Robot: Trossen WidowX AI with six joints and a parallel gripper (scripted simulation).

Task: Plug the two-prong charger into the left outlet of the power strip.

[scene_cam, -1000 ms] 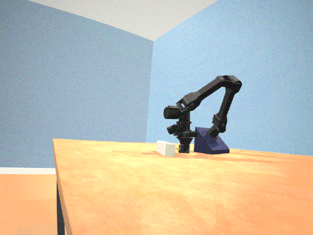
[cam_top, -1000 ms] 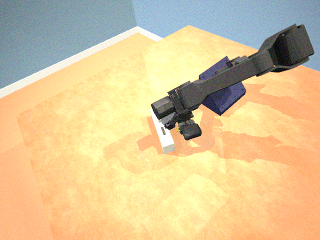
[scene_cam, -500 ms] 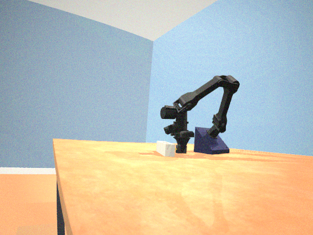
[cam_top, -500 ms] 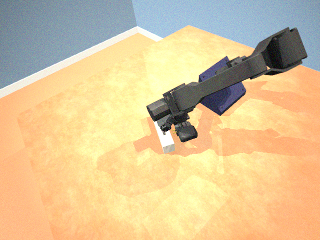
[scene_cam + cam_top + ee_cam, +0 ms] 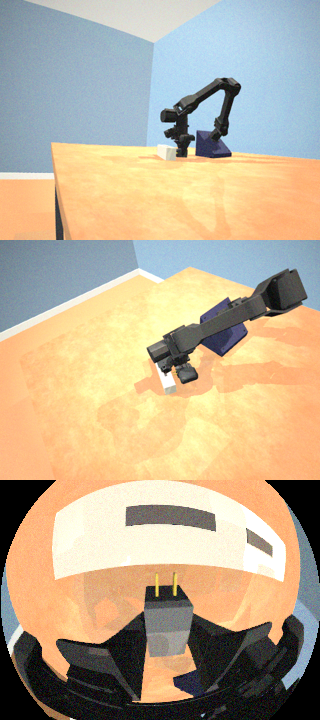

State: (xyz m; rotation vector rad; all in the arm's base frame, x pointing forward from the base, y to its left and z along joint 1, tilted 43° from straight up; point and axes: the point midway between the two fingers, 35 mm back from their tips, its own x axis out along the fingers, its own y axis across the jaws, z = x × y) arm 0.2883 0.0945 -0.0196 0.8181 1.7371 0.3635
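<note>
Right now the dark grey charger is 20 mm ahead of my gripper tip, 10 mm to the right of it and 10 mm above it.
</note>
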